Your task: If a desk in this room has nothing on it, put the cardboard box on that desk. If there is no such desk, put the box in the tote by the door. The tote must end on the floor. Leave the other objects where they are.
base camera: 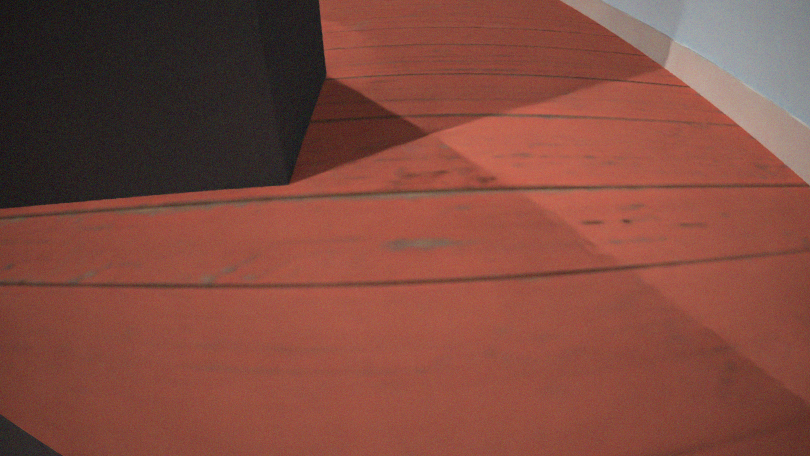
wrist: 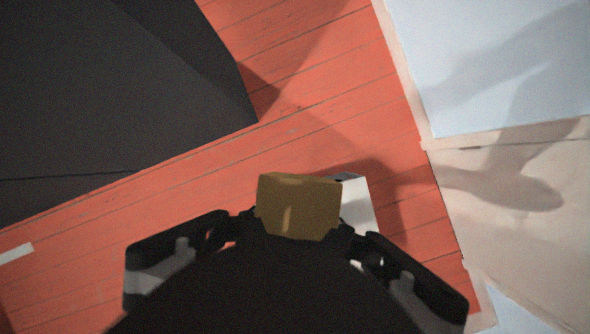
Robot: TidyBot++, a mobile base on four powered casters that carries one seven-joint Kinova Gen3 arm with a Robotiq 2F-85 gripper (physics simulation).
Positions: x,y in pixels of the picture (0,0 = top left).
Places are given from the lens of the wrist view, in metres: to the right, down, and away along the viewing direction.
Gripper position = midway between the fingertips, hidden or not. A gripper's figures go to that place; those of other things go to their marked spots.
gripper (wrist: pixel 296 215): 0.00, 0.05, 0.16
brown cardboard box (wrist: pixel 295 206): 0.00, 0.03, 0.11
door (wrist: pixel 509 193): 0.90, 0.11, 0.65
The marked spots on the door and the brown cardboard box are 1.05 m apart.
